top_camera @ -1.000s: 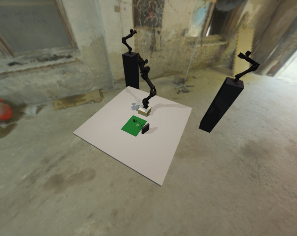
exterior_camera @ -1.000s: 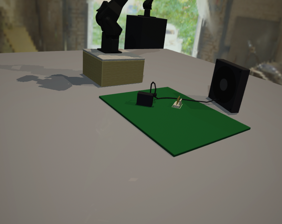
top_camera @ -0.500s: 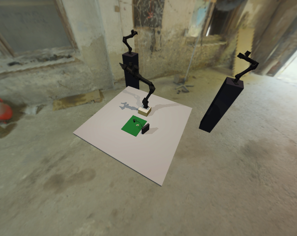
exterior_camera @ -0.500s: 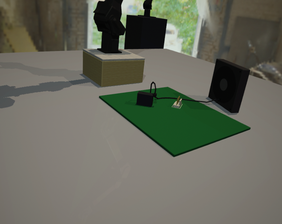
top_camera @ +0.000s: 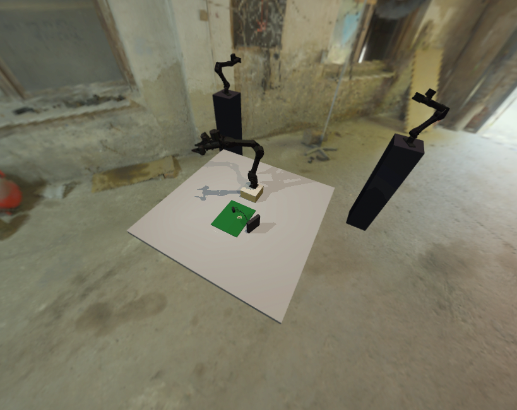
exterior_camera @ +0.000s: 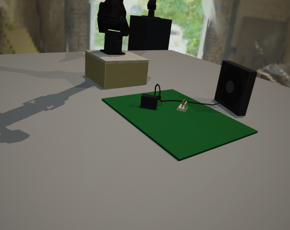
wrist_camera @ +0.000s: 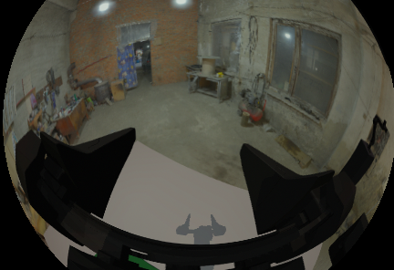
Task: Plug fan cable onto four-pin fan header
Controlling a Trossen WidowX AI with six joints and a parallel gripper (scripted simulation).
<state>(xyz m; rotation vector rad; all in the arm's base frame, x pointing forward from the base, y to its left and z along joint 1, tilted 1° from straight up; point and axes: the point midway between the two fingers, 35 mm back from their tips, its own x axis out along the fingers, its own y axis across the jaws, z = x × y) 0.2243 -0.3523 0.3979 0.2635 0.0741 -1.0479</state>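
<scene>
The black fan plug lies 3 cm ahead of my gripper tip, 34 cm to the left of it and 46 cm below it. From my gripper tip the other things lie so: four-pin header (7 cm ahead, 42 cm to the left, 48 cm below); green board (9 cm ahead, 38 cm to the left, 49 cm below); black fan (10 cm ahead, 55 cm to the left, 42 cm below).
</scene>
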